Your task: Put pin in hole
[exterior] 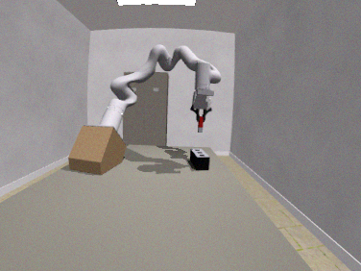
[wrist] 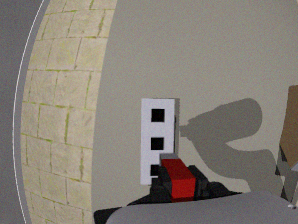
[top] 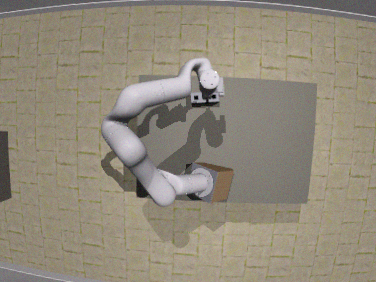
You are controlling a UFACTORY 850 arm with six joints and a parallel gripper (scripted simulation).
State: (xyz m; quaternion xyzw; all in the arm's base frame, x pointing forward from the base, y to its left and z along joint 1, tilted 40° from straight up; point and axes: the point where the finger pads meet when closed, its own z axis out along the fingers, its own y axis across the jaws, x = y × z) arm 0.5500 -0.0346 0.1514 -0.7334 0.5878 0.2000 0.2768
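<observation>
Right now the block is 23 cm below my hand. Also, from my hand: pin: 1 cm below.
</observation>
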